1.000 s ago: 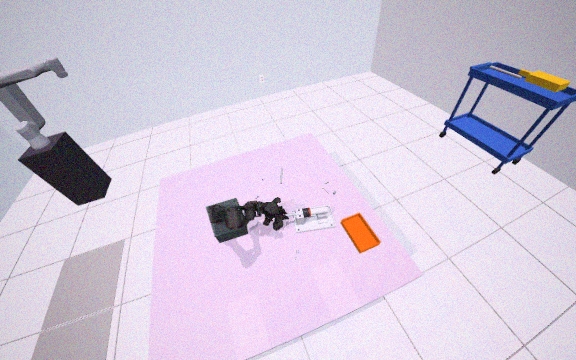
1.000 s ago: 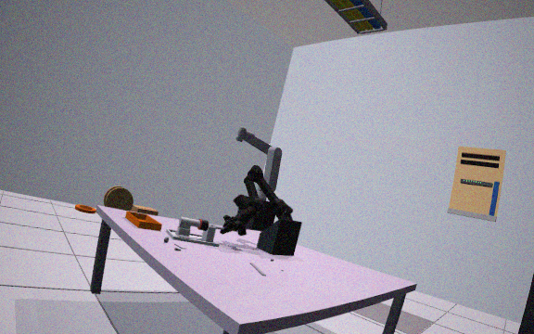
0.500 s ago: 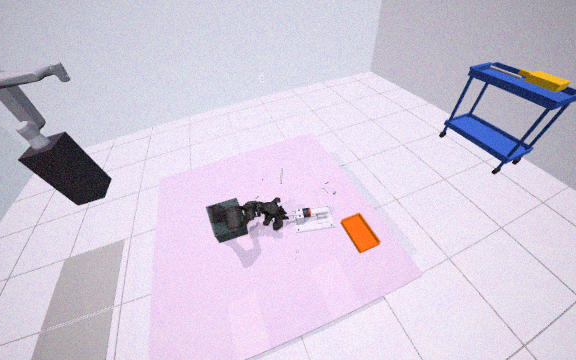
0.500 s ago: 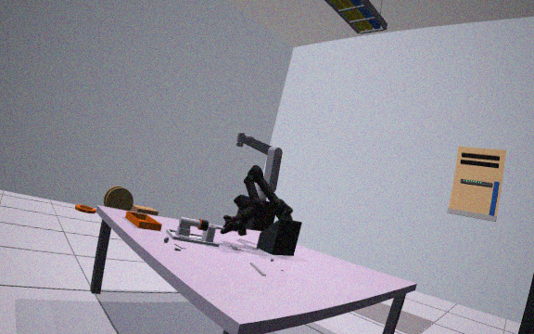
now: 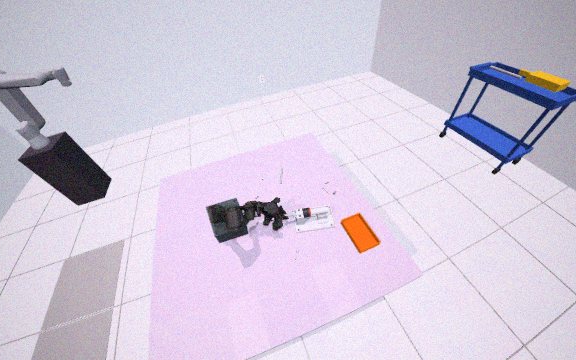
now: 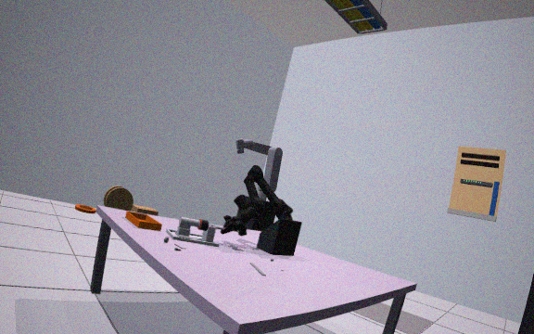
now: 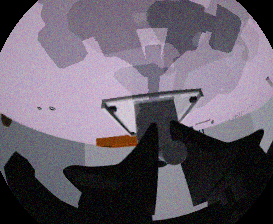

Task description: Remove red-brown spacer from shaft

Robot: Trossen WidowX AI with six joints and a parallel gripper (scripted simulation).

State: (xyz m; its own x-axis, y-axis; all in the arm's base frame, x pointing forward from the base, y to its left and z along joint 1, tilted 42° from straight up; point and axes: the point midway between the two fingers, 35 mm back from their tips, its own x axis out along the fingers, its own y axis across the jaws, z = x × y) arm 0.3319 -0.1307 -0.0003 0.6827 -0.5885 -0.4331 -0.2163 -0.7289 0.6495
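Now: the shaft 50 mm ahead of my gripper tip, 10 mm to the right of it and 20 mm above it. From my gripper tip the other things lie so: orange tray: 340 mm ahead, 210 mm to the right, 50 mm below.
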